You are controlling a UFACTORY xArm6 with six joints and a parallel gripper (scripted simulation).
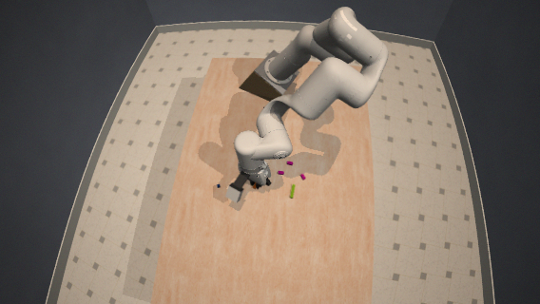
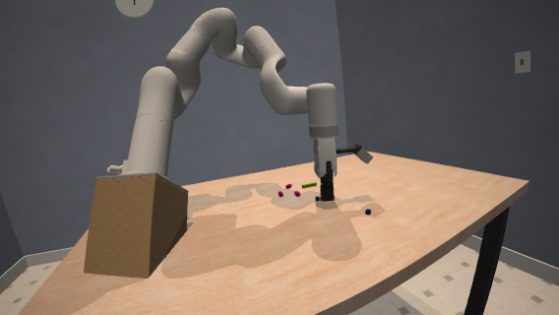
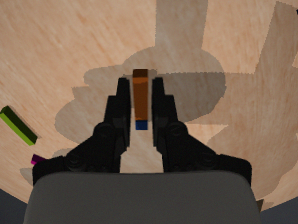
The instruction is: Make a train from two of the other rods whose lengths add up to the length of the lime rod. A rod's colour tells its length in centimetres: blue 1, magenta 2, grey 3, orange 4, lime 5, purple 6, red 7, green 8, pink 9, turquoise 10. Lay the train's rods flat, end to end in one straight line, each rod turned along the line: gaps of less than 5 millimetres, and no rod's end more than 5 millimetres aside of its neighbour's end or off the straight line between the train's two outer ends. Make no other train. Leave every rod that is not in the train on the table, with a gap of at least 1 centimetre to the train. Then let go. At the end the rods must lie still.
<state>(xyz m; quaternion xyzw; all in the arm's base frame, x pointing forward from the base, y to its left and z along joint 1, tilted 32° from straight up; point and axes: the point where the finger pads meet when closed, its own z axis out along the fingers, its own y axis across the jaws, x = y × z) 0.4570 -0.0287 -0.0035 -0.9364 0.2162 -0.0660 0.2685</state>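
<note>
Now: hand 2 cm above the orange rod. Also, from my hand: lime rod: 1 cm ahead, 13 cm to the left, 2 cm below.
</note>
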